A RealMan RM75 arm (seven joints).
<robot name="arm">
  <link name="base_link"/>
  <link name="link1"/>
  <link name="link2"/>
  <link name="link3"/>
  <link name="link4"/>
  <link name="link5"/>
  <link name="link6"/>
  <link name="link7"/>
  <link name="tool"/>
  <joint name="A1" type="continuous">
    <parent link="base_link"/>
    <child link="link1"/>
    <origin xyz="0 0 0.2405" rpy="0 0 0"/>
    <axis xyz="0 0 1"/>
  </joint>
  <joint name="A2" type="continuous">
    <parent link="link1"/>
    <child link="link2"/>
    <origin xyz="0 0 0" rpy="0 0 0"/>
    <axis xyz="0 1 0"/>
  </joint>
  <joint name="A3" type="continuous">
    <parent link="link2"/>
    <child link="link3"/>
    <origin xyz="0 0 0.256" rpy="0 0 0"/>
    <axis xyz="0 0 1"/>
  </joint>
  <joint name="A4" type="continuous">
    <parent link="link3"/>
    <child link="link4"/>
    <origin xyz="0 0 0" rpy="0 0 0"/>
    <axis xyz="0 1 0"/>
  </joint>
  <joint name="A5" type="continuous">
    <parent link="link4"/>
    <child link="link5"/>
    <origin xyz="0 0 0.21" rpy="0 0 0"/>
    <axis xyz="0 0 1"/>
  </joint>
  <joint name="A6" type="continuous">
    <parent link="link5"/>
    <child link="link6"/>
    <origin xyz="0 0 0" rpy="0 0 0"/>
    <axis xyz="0 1 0"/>
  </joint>
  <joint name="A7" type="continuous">
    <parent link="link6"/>
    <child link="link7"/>
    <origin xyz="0 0 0.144" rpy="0 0 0"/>
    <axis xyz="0 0 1"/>
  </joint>
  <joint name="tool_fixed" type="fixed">
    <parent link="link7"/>
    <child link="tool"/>
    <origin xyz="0 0 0" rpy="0 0 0"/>
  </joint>
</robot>
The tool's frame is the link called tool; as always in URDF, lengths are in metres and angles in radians. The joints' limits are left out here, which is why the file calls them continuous.
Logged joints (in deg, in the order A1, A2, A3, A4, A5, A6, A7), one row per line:
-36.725 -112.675 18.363 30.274 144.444 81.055 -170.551
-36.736 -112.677 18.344 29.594 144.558 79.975 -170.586
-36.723 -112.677 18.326 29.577 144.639 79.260 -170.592
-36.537 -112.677 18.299 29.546 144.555 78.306 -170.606
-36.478 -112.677 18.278 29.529 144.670 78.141 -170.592
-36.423 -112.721 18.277 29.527 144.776 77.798 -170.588
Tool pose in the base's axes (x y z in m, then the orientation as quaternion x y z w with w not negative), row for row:
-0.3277 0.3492 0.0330 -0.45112 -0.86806 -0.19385 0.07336
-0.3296 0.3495 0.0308 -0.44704 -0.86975 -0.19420 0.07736
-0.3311 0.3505 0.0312 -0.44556 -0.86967 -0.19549 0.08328
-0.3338 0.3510 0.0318 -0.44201 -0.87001 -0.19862 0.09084
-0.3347 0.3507 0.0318 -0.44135 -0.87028 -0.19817 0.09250
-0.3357 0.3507 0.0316 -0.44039 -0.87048 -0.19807 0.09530
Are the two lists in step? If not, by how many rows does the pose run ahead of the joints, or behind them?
They are in step.
